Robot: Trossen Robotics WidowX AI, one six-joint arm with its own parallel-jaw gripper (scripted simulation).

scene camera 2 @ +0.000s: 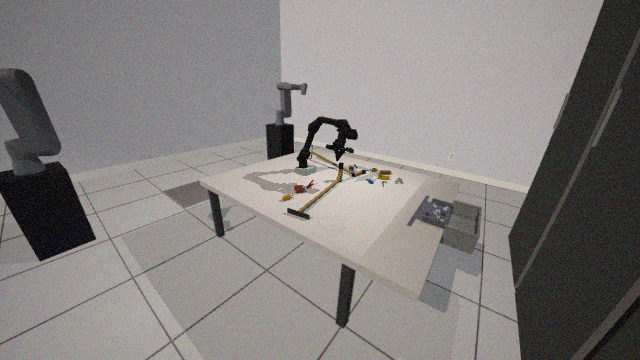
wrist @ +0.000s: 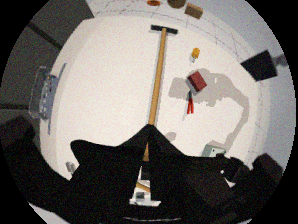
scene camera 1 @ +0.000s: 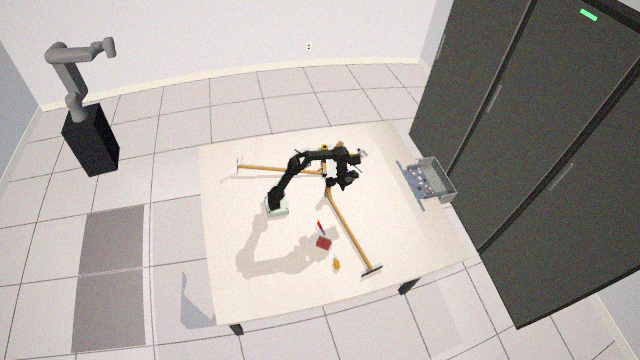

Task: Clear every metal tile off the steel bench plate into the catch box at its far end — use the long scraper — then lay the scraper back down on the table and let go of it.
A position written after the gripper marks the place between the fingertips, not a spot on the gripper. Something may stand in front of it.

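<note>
The wrist view shows a long scraper (wrist: 157,79) as well as the gripper (wrist: 149,127), which is shut and holds nothing.
</note>
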